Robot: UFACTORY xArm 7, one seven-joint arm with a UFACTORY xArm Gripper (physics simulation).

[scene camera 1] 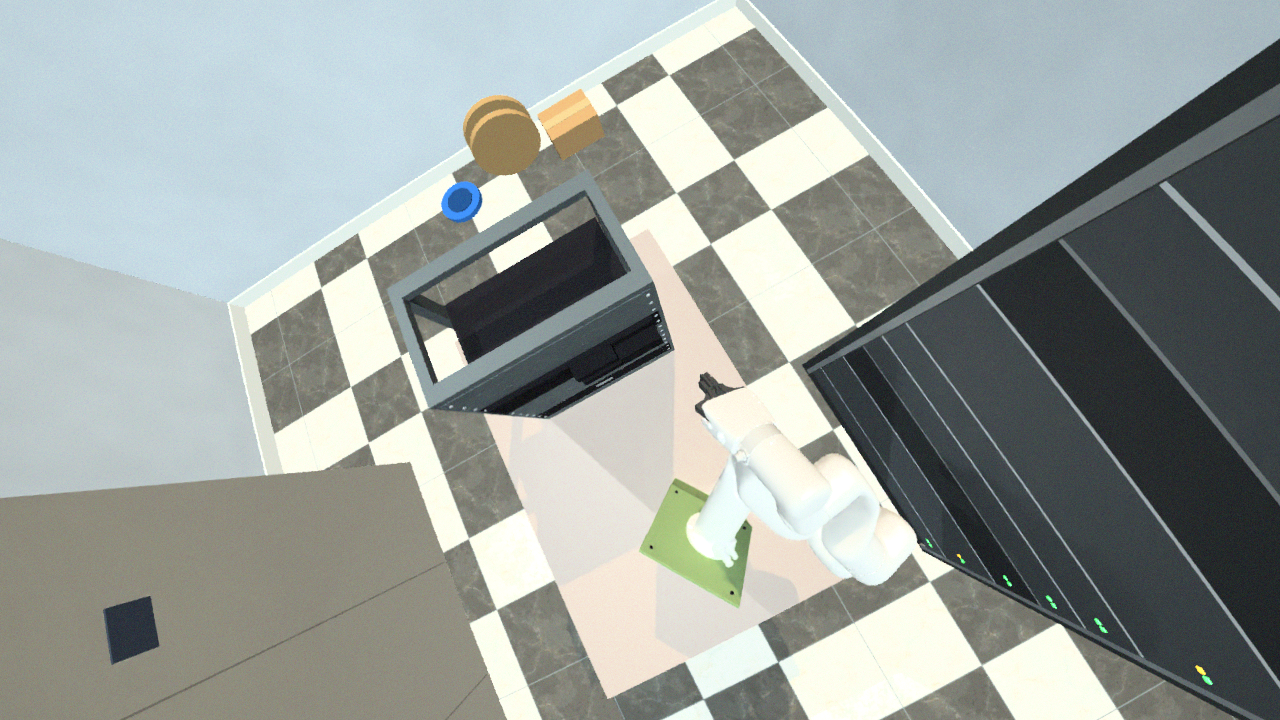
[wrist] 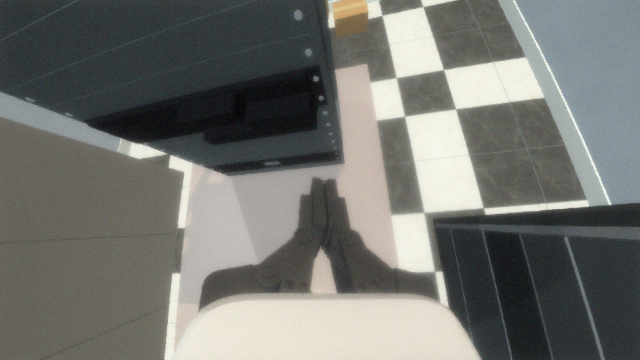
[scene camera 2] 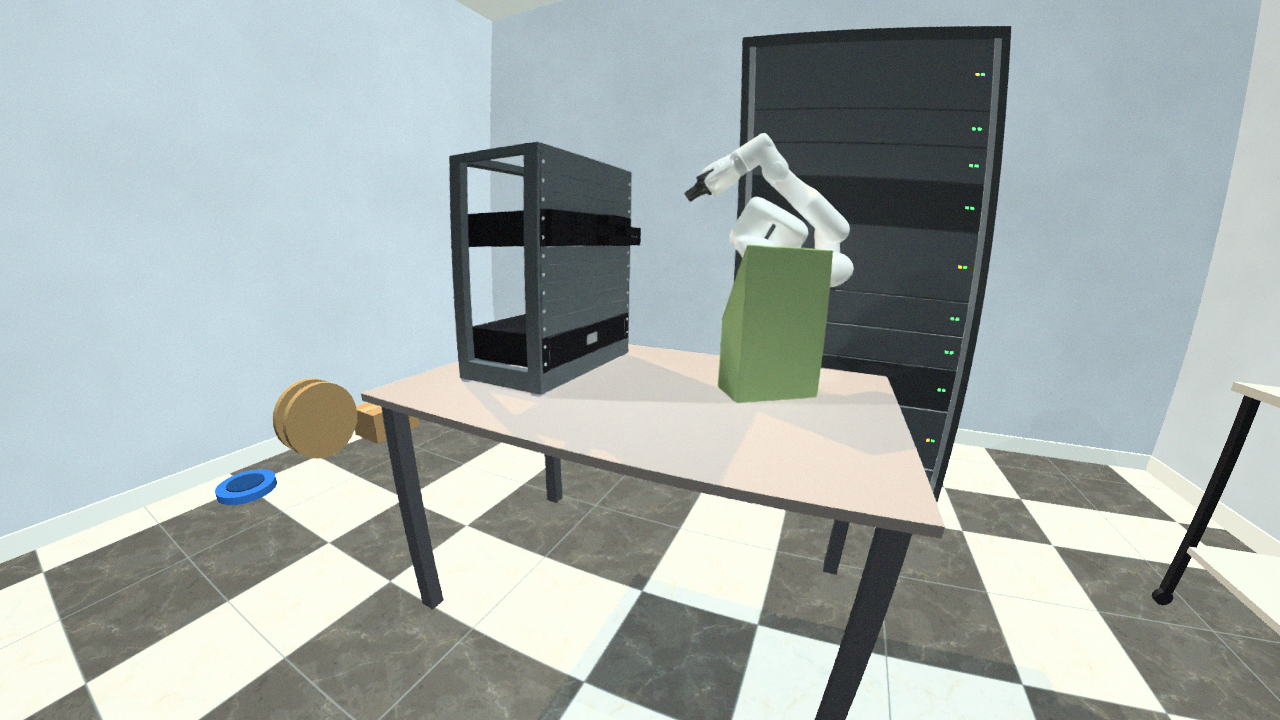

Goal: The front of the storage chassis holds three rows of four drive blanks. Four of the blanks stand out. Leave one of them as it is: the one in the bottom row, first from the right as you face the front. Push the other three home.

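Where they show: gripper, fingertip midpoint: (scene camera 1: 703, 378) (wrist: 320, 192) (scene camera 2: 687, 197); arm's base, origin of the base link: (scene camera 1: 710, 536) (scene camera 2: 780, 290).
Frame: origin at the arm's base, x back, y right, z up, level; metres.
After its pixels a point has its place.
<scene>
The black storage chassis (scene camera 2: 572, 229) @(x -0.521, y -0.153, z 0.141 m) (wrist: 150, 117) @(x -0.515, y -0.104, z 0.172 m) sits in the upper part of a grey rack frame (scene camera 1: 528, 344) @(x -0.538, y -0.039, z 0.341 m) (scene camera 2: 533, 268) @(x -0.566, y -0.274, z 0.047 m) (wrist: 175, 65) @(x -0.514, y 0.027, z 0.237 m). In the wrist view, dark blanks stand out of its front: a wide dark block (wrist: 280, 107) @(x -0.466, y 0.141, z 0.156 m) near the right end, another block (wrist: 207, 107) @(x -0.482, y 0.032, z 0.185 m) to its left, and a lower one (wrist: 227, 133) @(x -0.468, y 0.023, z 0.128 m) below and between them. Their rows and single edges are too dark to tell. A protruding end (scene camera 2: 635, 235) @(x -0.449, y 0.147, z 0.132 m) shows in scene camera 2. My gripper (scene camera 1: 703, 379) @(x -0.300, y 0.197, z 0.255 m) (scene camera 2: 689, 194) @(x -0.300, y 0.197, z 0.255 m) (wrist: 320, 192) @(x -0.300, y 0.197, z 0.255 m) is shut and empty, in front of the chassis and apart from it.
The rack stands on a pinkish table (scene camera 1: 581, 537) @(x -0.162, y -0.393, z -0.275 m) (scene camera 2: 644, 438) @(x -0.242, y -0.411, z -0.274 m). My arm's green base (scene camera 1: 662, 541) @(x -0.065, y -0.090, z 0.071 m) (scene camera 2: 783, 322) @(x 0.013, y -0.085, z -0.070 m) stands on the same table. A black unit (scene camera 2: 586, 340) @(x -0.524, y -0.059, z -0.168 m) with a light label fills the rack's bottom. A tall server cabinet (scene camera 1: 1074, 358) (scene camera 2: 877, 161) (wrist: 505, 280) stands beyond the arm.
</scene>
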